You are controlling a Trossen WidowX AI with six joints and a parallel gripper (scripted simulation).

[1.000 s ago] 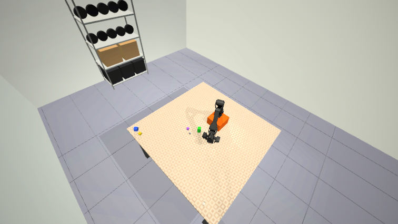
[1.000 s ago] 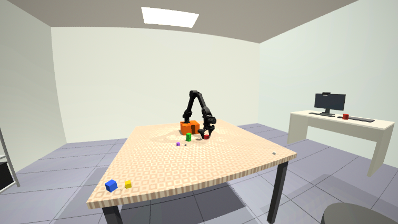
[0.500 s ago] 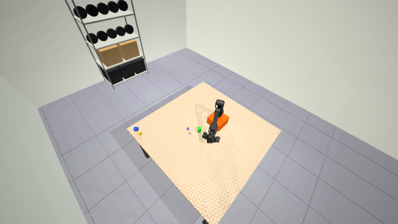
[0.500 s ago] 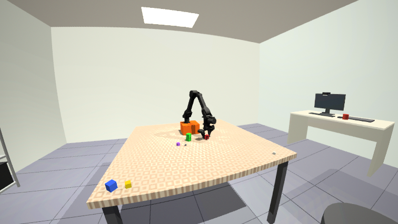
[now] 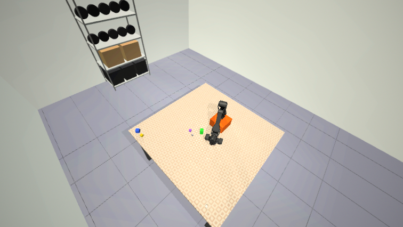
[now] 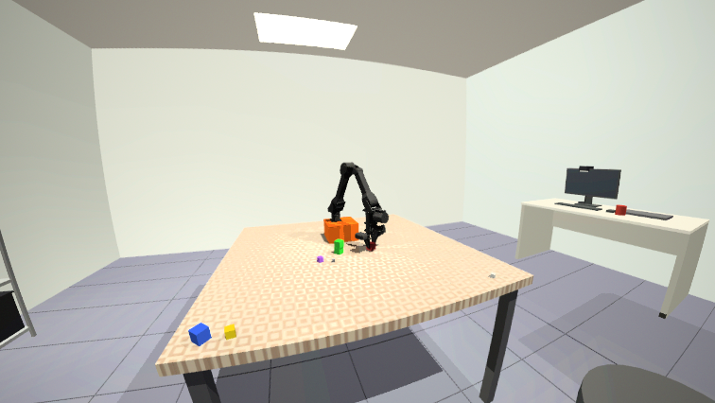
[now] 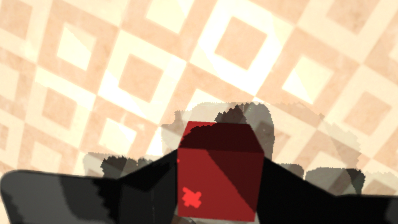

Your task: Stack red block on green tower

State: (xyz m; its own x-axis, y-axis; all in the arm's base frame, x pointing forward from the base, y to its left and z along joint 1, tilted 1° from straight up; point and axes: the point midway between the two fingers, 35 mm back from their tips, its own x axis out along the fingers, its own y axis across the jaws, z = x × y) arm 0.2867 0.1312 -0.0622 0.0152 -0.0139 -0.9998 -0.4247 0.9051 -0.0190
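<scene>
The small purple cube is 29 cm to the right of my gripper tip and 7 cm ahead of it. Also, from my gripper tip: red block (1 cm above); blue cube (68 cm to the right, 50 cm ahead, 1 cm above); yellow cube (60 cm to the right, 50 cm ahead).
</scene>
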